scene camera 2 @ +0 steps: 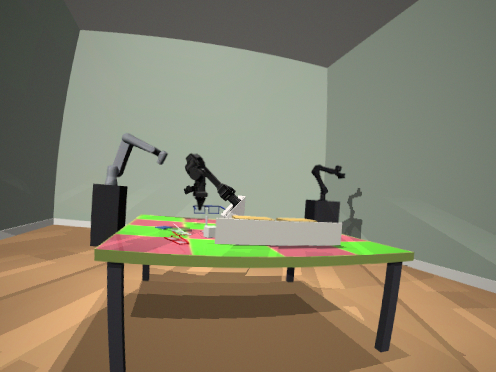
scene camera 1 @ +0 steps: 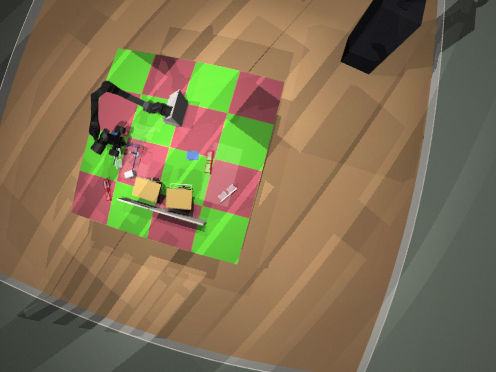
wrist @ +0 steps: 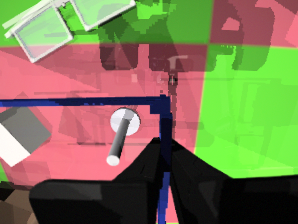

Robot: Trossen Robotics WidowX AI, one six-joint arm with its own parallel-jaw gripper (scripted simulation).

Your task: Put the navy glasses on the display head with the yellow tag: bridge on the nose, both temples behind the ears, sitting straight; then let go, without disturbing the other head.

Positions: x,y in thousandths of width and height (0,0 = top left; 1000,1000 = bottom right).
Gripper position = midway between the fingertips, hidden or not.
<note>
In view: my gripper (wrist: 542,641) and a white post (wrist: 418,542).
</note>
